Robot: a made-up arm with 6 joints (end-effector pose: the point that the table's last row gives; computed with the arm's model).
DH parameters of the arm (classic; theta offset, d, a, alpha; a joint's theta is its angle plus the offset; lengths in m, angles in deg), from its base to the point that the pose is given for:
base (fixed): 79.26 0 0.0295 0
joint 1: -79.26 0.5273 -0.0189 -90
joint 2: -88.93 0 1.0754 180
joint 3: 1.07 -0.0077 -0.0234 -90
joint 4: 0 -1.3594 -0.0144 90
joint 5: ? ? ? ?
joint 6: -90 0.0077 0.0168 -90
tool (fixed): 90 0.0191 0 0
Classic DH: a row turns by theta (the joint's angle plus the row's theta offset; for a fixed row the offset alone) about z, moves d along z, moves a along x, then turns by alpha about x.
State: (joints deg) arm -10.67 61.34 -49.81 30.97 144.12 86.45
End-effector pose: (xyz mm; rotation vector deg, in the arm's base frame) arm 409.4 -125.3 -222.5 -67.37 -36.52 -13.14
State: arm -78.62 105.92 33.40 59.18 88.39 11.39
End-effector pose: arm 231.5 -1413.6 -1033.5 -27.38 -2.80 -20.01
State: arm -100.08 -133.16 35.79 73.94 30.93 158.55
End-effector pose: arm 355.1 2151.5 29.5 -45.29 -22.79 46.49
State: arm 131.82 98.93 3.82 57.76 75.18 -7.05
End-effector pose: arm -603.4 803.2 -988.0 27.47 -14.58 -168.25
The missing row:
joint 5: 0 0.0901 0.0132 -90
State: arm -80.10 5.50 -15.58 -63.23 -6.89 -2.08
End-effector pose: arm 178.0 -1289.9 1004.2 72.45 -25.13 -77.37
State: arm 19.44 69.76 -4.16 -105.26 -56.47 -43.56
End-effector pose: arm 1168.1 479.1 -471.5 -131.92 -107.82 57.77
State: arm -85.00 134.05 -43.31 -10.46 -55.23 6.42
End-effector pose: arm -147.5 661.1 -267.2 -97.68 -91.44 -40.81
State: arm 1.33 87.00 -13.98 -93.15 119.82 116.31
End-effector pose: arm 718.3 87.7 -741.3 -117.93 84.15 -74.66
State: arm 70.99 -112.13 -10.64 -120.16 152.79 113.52
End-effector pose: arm -464.3 -1112.2 1482.7 63.32 60.13 -19.66
